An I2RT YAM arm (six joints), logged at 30 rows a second.
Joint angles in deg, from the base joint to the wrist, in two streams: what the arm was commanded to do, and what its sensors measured. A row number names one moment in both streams.
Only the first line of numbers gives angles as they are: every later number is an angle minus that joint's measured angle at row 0.
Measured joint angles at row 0:
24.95 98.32 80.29 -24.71 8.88 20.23
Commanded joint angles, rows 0 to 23:
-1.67 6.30 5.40 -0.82 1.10 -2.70
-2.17 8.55 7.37 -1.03 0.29 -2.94
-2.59 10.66 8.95 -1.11 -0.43 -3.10
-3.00 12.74 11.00 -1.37 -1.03 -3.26
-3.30 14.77 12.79 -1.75 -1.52 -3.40
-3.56 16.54 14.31 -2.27 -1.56 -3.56
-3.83 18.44 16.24 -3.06 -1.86 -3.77
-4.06 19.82 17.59 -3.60 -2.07 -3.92
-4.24 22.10 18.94 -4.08 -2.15 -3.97
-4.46 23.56 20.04 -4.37 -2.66 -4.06
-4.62 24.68 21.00 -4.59 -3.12 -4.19
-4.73 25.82 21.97 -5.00 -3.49 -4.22
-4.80 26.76 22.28 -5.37 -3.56 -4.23
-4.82 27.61 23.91 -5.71 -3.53 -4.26
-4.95 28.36 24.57 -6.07 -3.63 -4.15
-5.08 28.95 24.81 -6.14 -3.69 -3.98
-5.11 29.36 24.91 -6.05 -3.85 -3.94
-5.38 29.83 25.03 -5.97 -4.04 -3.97
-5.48 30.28 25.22 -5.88 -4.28 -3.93
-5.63 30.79 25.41 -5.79 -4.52 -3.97
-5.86 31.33 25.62 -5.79 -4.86 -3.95
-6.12 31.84 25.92 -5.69 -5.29 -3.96
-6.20 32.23 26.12 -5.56 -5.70 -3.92
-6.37 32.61 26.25 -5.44 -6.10 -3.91
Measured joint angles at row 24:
-5.53 31.52 24.46 -3.87 -4.43 -3.52
